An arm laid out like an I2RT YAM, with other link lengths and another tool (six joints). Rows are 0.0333 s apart.
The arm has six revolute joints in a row. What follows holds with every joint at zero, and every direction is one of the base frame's.
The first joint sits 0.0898 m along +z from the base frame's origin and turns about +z.
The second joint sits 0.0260 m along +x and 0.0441 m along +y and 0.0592 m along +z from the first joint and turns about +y.
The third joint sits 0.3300 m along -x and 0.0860 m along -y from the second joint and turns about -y.
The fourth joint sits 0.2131 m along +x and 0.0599 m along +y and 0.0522 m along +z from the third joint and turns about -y.
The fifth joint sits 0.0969 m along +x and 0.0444 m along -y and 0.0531 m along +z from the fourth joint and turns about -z.
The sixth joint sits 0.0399 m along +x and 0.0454 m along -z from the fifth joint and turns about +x.
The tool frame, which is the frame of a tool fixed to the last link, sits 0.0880 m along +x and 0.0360 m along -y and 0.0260 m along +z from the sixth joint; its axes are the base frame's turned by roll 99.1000, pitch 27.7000 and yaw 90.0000 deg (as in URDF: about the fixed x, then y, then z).
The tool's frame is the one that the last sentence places.
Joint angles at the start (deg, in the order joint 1, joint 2, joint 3, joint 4, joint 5, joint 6):
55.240 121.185 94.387 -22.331 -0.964 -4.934
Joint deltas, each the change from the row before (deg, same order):
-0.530 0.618 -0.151 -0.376 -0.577 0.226
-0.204 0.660 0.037 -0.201 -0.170 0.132
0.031 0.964 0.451 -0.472 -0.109 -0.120
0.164 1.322 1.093 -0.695 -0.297 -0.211
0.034 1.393 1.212 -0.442 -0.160 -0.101
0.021 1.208 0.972 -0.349 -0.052 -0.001
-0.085 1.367 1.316 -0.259 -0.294 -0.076
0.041 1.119 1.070 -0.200 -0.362 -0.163
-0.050 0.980 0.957 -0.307 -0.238 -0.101
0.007 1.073 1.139 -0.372 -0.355 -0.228
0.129 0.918 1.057 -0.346 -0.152 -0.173
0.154 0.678 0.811 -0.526 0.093 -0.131
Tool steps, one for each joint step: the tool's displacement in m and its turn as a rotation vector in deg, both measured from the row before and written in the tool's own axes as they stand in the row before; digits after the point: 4 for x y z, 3 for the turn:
-0.0002 -0.0067 0.0068 0.832 0.902 0.519
0.0006 -0.0037 0.0061 0.670 0.516 0.234
0.0023 -0.0017 0.0075 0.764 0.609 -0.213
0.0028 0.0011 0.0086 0.569 0.774 -0.437
0.0006 0.0012 0.0085 0.428 0.466 -0.180
0.0006 0.0004 0.0077 0.458 0.367 -0.053
-0.0009 0.0016 0.0078 0.126 0.368 -0.052
0.0005 0.0022 0.0065 0.001 0.425 -0.255
-0.0002 0.0008 0.0057 0.161 0.343 -0.098
0.0002 0.0018 0.0060 0.060 0.428 -0.287
0.0007 0.0024 0.0048 0.054 0.259 -0.311
0.0011 0.0012 0.0037 0.337 0.176 -0.264

